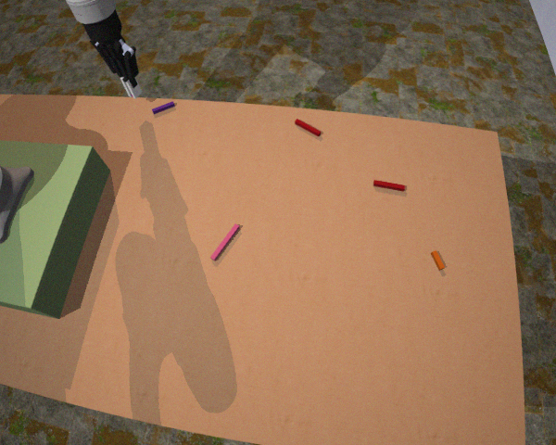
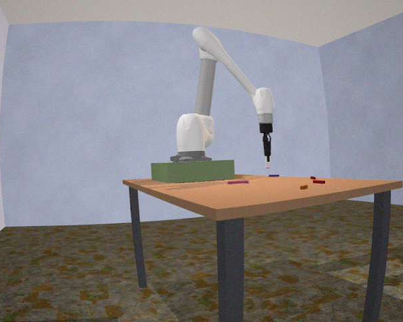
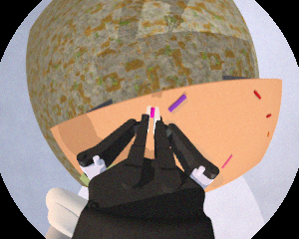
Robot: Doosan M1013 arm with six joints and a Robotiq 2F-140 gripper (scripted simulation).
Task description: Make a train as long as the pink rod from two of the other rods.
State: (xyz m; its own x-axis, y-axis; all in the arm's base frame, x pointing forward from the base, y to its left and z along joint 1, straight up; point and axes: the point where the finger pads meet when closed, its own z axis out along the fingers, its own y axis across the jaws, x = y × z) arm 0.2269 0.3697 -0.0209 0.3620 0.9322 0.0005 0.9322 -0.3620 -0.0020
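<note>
Now: the purple rod 70 mm ahead of my hand, 10 mm to the right of it and 80 mm below it. Round my hand: orange rod: 750 mm ahead, 340 mm to the right, 80 mm below; magenta rod: 30 mm below; pink rod: 310 mm ahead, 360 mm to the right, 80 mm below.
</note>
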